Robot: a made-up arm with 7 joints.
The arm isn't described. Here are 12 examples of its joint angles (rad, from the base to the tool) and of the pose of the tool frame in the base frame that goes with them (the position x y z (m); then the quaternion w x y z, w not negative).
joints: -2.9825 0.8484 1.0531 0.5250 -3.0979 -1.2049 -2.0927
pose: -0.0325 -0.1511 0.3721 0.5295 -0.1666 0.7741 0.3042
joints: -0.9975 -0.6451 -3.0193 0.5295 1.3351 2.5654 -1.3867
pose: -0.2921 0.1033 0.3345 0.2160 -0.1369 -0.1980 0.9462
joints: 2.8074 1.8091 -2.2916 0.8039 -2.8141 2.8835 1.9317
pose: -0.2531 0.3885 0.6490 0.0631 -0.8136 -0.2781 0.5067
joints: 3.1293 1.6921 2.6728 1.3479 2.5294 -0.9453 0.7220
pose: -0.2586 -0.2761 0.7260 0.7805 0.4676 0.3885 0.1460
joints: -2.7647 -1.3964 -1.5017 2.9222 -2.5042 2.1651 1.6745
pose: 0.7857 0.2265 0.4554 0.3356 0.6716 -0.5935 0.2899
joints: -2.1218 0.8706 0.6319 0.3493 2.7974 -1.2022 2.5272
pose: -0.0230 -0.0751 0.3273 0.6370 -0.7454 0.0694 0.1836
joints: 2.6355 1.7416 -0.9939 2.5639 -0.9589 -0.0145 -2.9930
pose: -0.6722 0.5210 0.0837 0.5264 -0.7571 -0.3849 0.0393
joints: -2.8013 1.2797 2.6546 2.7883 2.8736 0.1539 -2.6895
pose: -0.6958 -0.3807 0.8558 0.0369 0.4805 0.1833 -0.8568
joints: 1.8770 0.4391 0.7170 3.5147 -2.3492 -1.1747 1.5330
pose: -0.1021 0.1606 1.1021 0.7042 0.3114 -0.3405 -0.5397
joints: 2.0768 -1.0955 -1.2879 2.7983 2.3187 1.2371 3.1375
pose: 0.4322 -0.6488 0.9215 0.1410 -0.2112 -0.3179 0.9135
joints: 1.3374 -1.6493 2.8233 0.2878 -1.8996 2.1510 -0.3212
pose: -0.2366 0.0835 0.1821 0.4481 -0.3173 -0.5903 0.5917
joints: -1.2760 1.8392 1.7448 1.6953 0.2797 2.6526 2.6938
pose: 0.4590 -0.2281 0.4379 0.1013 0.6013 -0.2672 -0.7462
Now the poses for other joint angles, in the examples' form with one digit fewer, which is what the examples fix.
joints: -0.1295 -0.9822 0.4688 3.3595 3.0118 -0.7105 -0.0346
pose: -0.638 0.075 0.890 0.965 -0.115 -0.230 0.056
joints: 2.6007 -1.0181 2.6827 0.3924 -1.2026 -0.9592 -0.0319
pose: 0.198 -0.127 0.126 0.180 -0.967 -0.075 -0.162
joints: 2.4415 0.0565 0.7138 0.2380 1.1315 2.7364 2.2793
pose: -0.150 -0.136 0.466 0.823 0.235 0.064 0.514
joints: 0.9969 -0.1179 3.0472 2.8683 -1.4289 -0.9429 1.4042
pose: 0.058 -0.214 1.175 0.763 0.448 0.101 0.454
